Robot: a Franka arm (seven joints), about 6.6 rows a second.
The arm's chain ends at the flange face. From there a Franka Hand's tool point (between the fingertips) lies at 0.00 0.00 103.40 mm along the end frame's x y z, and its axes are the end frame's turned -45 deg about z.
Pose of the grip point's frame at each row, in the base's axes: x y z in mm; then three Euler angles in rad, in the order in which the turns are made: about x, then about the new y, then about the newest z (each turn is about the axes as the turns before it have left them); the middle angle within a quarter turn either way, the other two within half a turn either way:
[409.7, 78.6, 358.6, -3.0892, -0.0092, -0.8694]
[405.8, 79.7, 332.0, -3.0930, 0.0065, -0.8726]
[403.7, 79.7, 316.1, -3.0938, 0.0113, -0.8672]
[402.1, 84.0, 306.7, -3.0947, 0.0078, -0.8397]
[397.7, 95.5, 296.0, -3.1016, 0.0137, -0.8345]
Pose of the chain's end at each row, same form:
[410.7, 73.2, 461.9, -3.0892, -0.0092, -0.0840]
[405.1, 74.7, 435.3, -3.0930, 0.0065, -0.0872]
[402.5, 74.8, 419.4, -3.0938, 0.0113, -0.0818]
[401.3, 79.2, 410.0, -3.0947, 0.0078, -0.0543]
[396.3, 91.4, 399.3, -3.1016, 0.0137, -0.0491]

